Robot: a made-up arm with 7 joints. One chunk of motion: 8 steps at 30 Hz.
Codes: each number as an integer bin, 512 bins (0 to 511) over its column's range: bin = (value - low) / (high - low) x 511, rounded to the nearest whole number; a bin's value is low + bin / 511 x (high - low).
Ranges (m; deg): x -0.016..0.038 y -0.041..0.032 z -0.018..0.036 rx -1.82..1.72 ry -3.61..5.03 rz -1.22..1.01
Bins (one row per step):
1: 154 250 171 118 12 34
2: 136 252 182 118 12 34
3: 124 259 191 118 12 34
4: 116 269 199 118 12 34
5: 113 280 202 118 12 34
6: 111 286 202 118 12 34
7: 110 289 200 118 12 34
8: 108 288 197 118 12 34
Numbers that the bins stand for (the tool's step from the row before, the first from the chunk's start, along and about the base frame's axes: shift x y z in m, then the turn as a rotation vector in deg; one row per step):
1: 0.00027 -0.00529 0.00007 -1.003 -3.407 -1.072
2: -0.00163 -0.00500 0.00123 -1.003 -3.407 -1.072
3: -0.00290 -0.00400 0.00218 -1.003 -3.407 -1.072
4: -0.00374 -0.00257 0.00303 -1.003 -3.407 -1.072
5: -0.00406 -0.00100 0.00335 -1.003 -3.407 -1.072
6: -0.00427 -0.00014 0.00335 -1.003 -3.407 -1.072
7: -0.00438 0.00029 0.00314 -1.003 -3.407 -1.072
8: -0.00459 0.00014 0.00282 -1.003 -3.407 -1.072

